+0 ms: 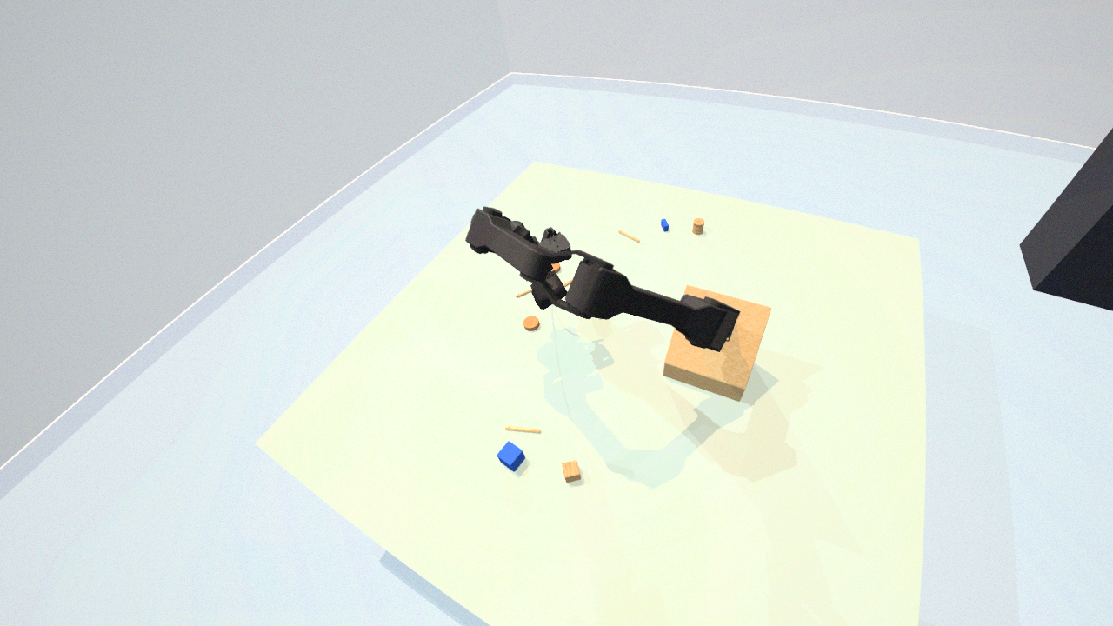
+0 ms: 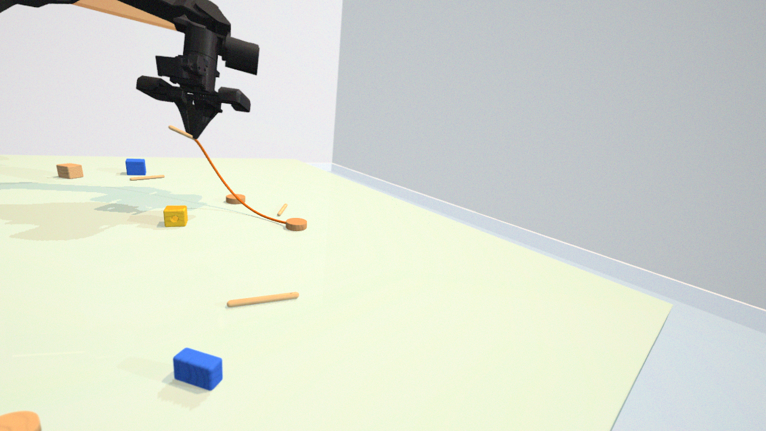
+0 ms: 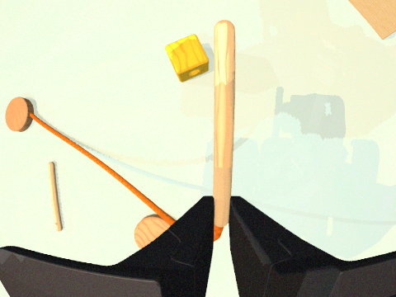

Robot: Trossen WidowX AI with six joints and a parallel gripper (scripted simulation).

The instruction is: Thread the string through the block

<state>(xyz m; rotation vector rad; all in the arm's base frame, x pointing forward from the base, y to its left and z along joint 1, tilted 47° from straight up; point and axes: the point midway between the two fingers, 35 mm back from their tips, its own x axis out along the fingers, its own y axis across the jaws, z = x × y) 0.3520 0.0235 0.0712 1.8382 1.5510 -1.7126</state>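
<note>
My gripper tip is now 120 mm above the yellow block, 100 mm to the left of it and 50 mm past it. Round my gripper tip: wooden cube (300 mm to the left, 190 mm behind, 120 mm below); then thin wooden stick (10 mm to the right, 10 mm behind, 10 mm above); then blue block (480 mm to the right, 130 mm below, 100 mm behind).
</note>
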